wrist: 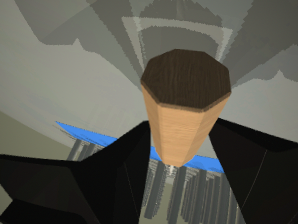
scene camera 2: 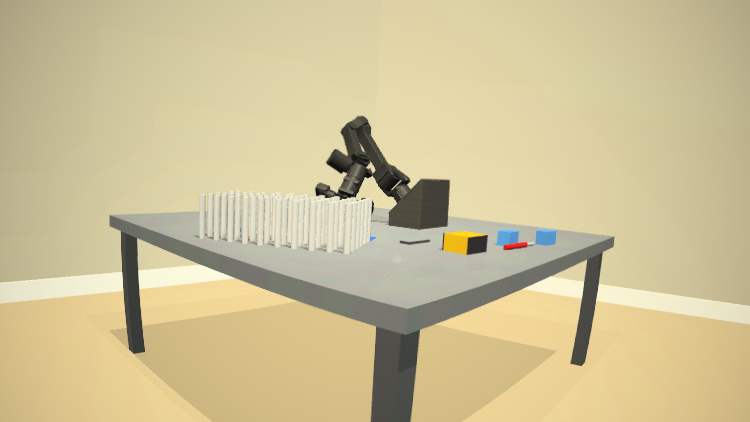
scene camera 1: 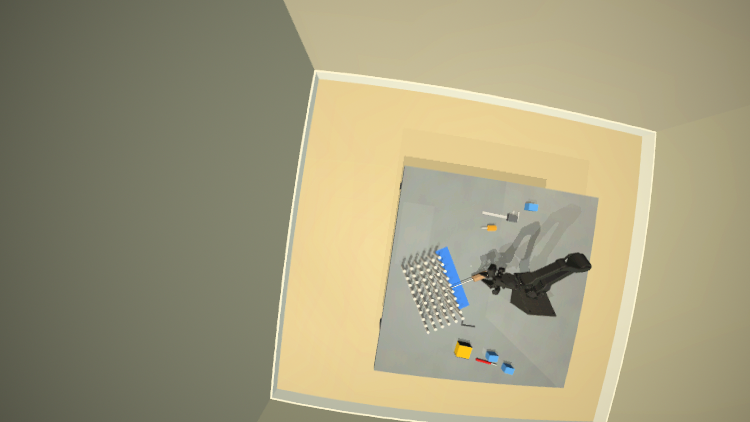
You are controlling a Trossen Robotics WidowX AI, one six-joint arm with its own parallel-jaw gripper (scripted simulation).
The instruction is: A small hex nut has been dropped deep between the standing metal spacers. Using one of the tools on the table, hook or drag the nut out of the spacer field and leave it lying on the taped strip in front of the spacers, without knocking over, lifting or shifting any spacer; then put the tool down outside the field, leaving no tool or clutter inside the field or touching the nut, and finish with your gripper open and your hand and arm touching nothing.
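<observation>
A yellow-black box (scene camera 2: 467, 243) is visible; in the wrist view the box is out of frame. Also visible: a blue taped strip (wrist: 103, 140) and my gripper (wrist: 178, 125).
</observation>
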